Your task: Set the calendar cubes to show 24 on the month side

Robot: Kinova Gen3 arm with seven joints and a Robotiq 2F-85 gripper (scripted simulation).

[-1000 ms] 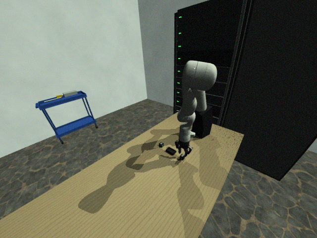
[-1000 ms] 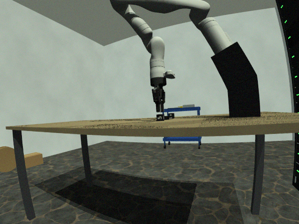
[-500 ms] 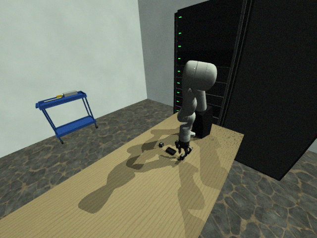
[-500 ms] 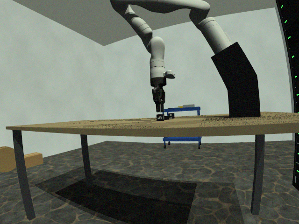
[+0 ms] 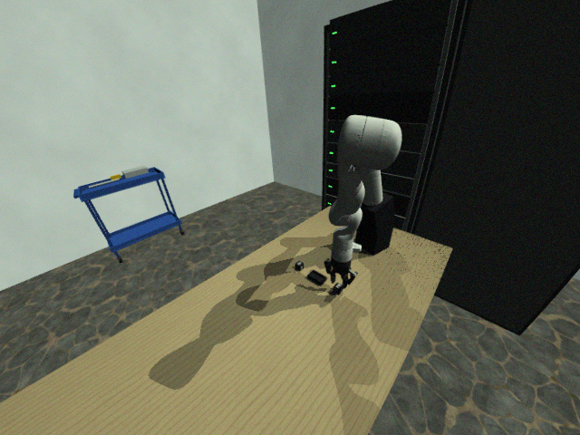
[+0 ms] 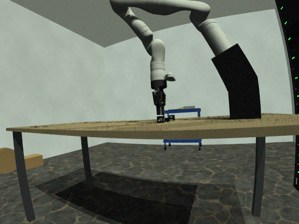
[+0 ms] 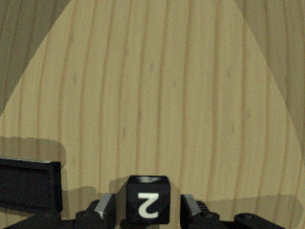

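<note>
The black date cube lies 4 cm below my hand. The rest, counted from my hand: black tray: 11 cm to the right, 4 cm below, 2 cm behind; black cube: 21 cm to the right, 4 cm below, 4 cm behind.
</note>
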